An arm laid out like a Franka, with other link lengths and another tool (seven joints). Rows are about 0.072 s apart.
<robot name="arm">
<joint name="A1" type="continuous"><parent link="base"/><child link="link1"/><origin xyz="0.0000 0.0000 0.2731" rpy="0.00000 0.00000 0.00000"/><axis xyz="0 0 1"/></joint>
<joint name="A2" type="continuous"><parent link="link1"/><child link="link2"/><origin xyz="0.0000 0.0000 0.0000" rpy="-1.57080 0.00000 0.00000"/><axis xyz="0 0 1"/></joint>
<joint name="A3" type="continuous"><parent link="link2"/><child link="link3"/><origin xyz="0.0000 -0.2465 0.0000" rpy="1.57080 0.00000 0.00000"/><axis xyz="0 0 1"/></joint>
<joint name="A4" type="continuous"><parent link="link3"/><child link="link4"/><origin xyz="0.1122 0.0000 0.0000" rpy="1.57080 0.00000 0.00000"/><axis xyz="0 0 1"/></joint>
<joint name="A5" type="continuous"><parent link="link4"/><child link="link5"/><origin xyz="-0.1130 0.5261 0.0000" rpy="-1.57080 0.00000 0.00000"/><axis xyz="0 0 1"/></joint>
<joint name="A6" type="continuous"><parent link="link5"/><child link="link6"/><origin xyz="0.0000 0.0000 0.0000" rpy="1.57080 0.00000 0.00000"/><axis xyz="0 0 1"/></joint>
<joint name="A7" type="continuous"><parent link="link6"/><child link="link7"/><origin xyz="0.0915 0.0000 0.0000" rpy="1.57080 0.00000 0.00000"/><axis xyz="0 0 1"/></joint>
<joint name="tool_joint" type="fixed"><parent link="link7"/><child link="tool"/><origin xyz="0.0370 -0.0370 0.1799" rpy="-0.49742 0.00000 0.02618"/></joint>
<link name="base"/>
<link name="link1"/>
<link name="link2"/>
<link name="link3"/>
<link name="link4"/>
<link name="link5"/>
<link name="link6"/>
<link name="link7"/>
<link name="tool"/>
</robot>
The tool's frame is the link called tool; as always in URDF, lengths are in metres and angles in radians. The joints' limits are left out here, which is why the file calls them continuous.
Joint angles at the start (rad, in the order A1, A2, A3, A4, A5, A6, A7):
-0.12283, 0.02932, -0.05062, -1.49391, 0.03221, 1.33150, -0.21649
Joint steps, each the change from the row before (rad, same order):
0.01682, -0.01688, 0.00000, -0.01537, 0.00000, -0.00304, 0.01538
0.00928, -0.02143, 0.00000, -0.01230, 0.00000, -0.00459, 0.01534
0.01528, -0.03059, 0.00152, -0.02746, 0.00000, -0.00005, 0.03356
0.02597, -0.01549, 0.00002, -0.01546, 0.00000, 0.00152, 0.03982
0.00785, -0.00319, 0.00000, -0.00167, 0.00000, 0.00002, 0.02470
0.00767, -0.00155, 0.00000, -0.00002, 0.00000, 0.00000, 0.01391
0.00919, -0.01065, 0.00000, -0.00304, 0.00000, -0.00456, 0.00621
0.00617, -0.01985, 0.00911, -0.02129, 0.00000, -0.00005, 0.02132
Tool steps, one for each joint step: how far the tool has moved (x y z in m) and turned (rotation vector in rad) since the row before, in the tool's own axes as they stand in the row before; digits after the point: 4 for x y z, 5 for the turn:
-0.0029, -0.0103, -0.0069, -0.00197, -0.00155, -0.00233
-0.0056, -0.0035, -0.0088, -0.00146, 0.00080, 0.00697
-0.0059, -0.0089, -0.0084, -0.00203, -0.00600, 0.01569
-0.0013, -0.0151, -0.0084, -0.00408, -0.00655, 0.01250
0.0001, -0.0038, -0.0030, -0.00138, -0.00704, 0.01541
0.0000, -0.0040, -0.0030, -0.00139, -0.00197, 0.00611
-0.0040, -0.0037, -0.0069, -0.00131, 0.00385, -0.00154
-0.0046, -0.0092, -0.0044, -0.00250, -0.00484, 0.00451

